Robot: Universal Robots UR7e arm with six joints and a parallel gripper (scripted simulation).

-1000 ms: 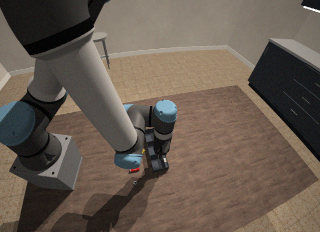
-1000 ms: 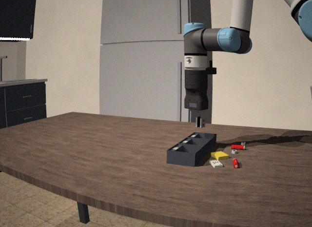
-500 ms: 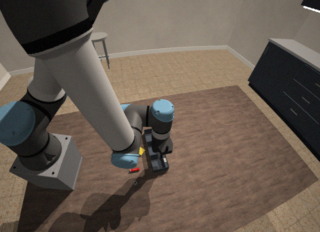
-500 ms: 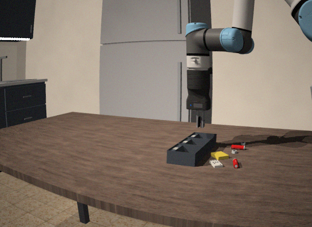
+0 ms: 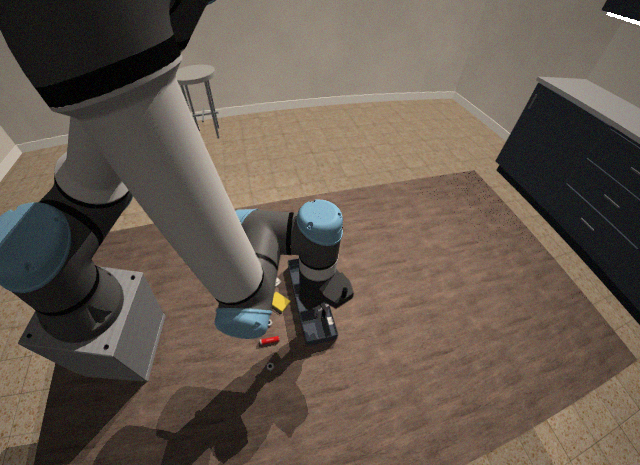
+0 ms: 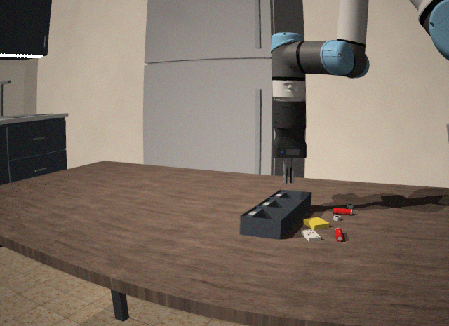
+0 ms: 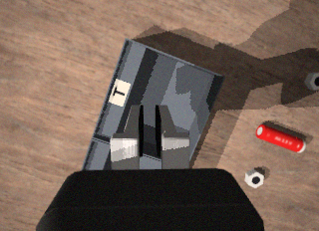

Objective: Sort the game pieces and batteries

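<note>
Right now my hand is 8 cm to the right of the dark three-compartment bin and 7 cm above it. From my hand the other things lie so: white domino (17 cm to the left, 9 cm behind, 8 cm below); then battery (14 cm behind, 8 cm below, 1 cm to the right); then yellow block (10 cm to the left, 9 cm behind, 8 cm below).
</note>
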